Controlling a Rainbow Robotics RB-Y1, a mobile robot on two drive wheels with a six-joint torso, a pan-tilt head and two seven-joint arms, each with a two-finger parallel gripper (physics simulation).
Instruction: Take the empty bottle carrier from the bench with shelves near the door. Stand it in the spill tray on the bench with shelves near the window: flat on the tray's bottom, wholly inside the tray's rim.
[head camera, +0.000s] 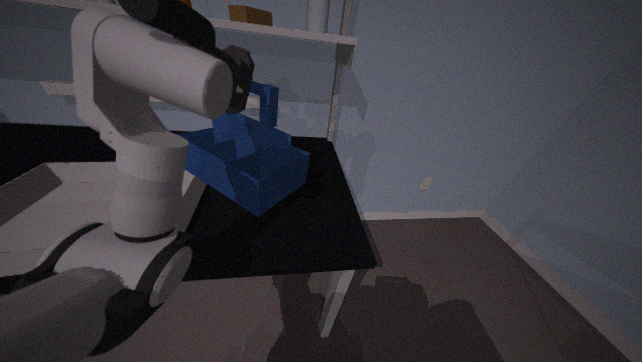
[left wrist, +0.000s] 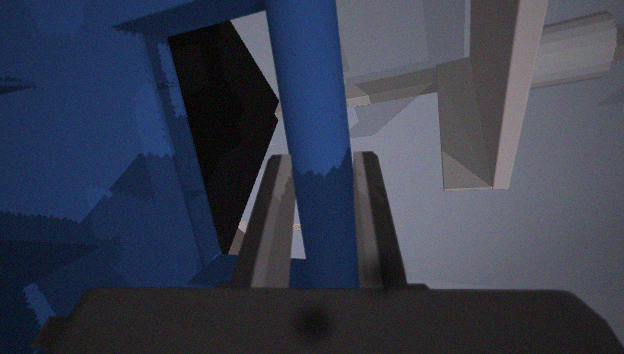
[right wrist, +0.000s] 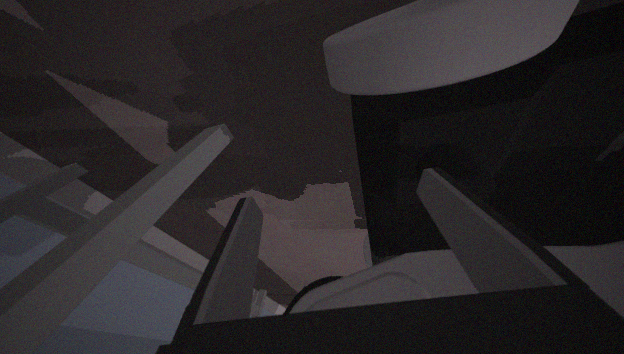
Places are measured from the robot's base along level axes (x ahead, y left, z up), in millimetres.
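Pixels of known places: left gripper, fingertip midpoint: (head camera: 247, 84) (left wrist: 323, 170); right gripper, fingertip midpoint: (right wrist: 336, 193).
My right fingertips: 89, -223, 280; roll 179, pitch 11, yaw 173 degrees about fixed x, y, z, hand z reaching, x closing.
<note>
Ahead of a thing's pixels: the offset from my right fingertips to its top centre, as dx, dy, dz. "spot": to the spot under its first point. Level surfaces: height alone.
The blue bottle carrier @(+527, +338, +840) (head camera: 282, 185) (left wrist: 317, 100) is roughly upright over the black bench top @(dz +483) (head camera: 285, 245), to the right of the spill tray in the head view; the gap beneath it is hard to judge. No bottles show in it. My left gripper (left wrist: 323, 170) is shut on the carrier's handle bar. In the head view its fingers are largely hidden by the arm. The pale spill tray @(+430, +704, +559) (head camera: 35, 187) lies on the bench at the left, partly covered by my left arm. My right gripper (right wrist: 336, 193) is open and empty, low beside the bench.
A shelf (head camera: 300, 34) above the bench's back carries an orange-brown box @(spot: +789, +345, +959) (head camera: 250, 16) and a pale cylinder @(spot: +784, +143, +983) (head camera: 317, 15). A shelf post (head camera: 334, 110) stands at the bench's back right corner. A bench leg (head camera: 337, 302) (right wrist: 125, 212) shows. A blue wall (head camera: 450, 100) lies beyond.
</note>
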